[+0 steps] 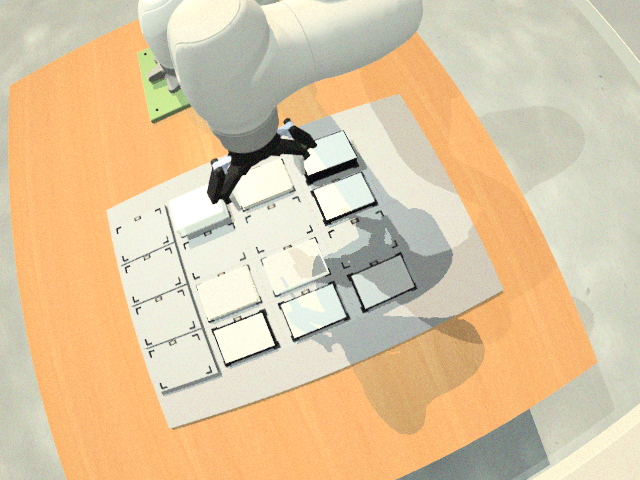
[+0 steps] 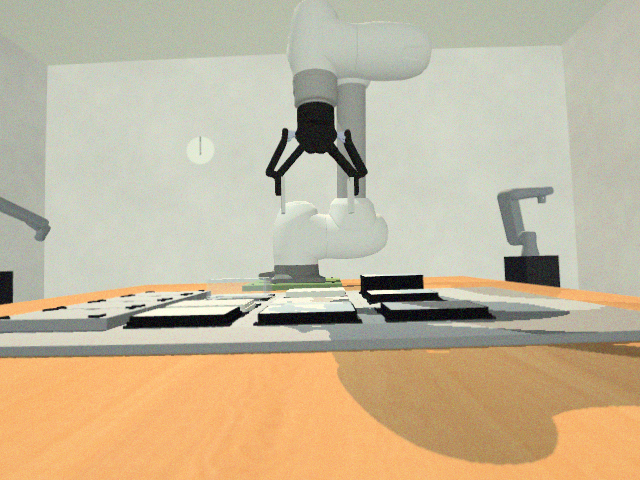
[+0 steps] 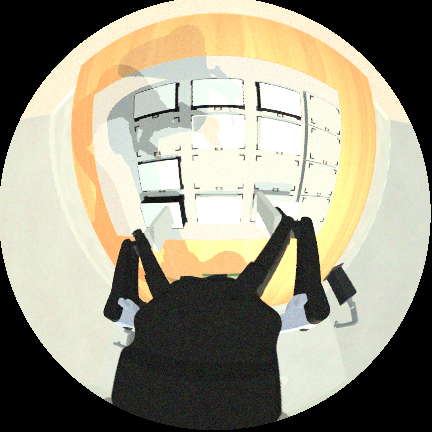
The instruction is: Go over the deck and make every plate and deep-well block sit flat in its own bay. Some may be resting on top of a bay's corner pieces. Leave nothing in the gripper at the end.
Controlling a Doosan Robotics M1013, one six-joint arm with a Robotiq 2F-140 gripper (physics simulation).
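Frame: origin at the arm's base, x ahead, y left, z up, level; metres.
Seen in the pictures: gripper, fingertip midpoint: (image 1: 268,186) (image 2: 317,213) (image 3: 212,207); arm's base at its link origin: (image 2: 296,280).
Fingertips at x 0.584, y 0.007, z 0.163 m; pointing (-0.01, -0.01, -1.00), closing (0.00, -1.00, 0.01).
Note:
Offsets run from my fingertips to a thing's middle. "*": to the spot under its first point. Level surfaces: height alone.
My gripper (image 1: 266,178) (image 2: 316,211) (image 3: 212,207) is open and empty, high above the back row. That row holds a tall clear-white block {0.161 m right, 0.109 m back, 0.149 m down} (image 1: 199,211) (image 2: 238,284) (image 3: 260,218), a white plate {0.003 m left, 0.088 m back, 0.164 m down} (image 1: 263,183) (image 3: 218,208) and a tall black-sided block {0.164 m left, 0.063 m back, 0.151 m down} (image 1: 330,152) (image 2: 391,282) (image 3: 182,205). The clear-white block casts a wide shadow on its near side and looks raised. A black-edged plate {0.149 m left, 0.042 m ahead, 0.164 m down} (image 1: 345,196) (image 3: 160,174) lies in the second row. Two white plates {0.191 m right, 0.100 m ahead, 0.164 m down} (image 1: 229,292) {0.029 m right, 0.124 m ahead, 0.164 m down} (image 1: 294,266) lie in the third row. Three black-edged plates {0.207 m right, 0.206 m ahead, 0.164 m down} (image 1: 245,338) {0.045 m right, 0.230 m ahead, 0.164 m down} (image 1: 314,311) {0.117 m left, 0.254 m ahead, 0.164 m down} (image 1: 382,282) fill the front row. Small tilts cannot be told.
The light grey deck (image 1: 439,248) (image 2: 155,347) lies on the wooden table {0.181 m down} (image 1: 77,155). A raised column of marked bays {* 0.367 m right, 0.183 m ahead, 0.157 m down} (image 1: 180,361) (image 3: 322,112) runs along one side. The arm's green base plate (image 1: 162,111) is behind the deck. The arm's shadow crosses the deck.

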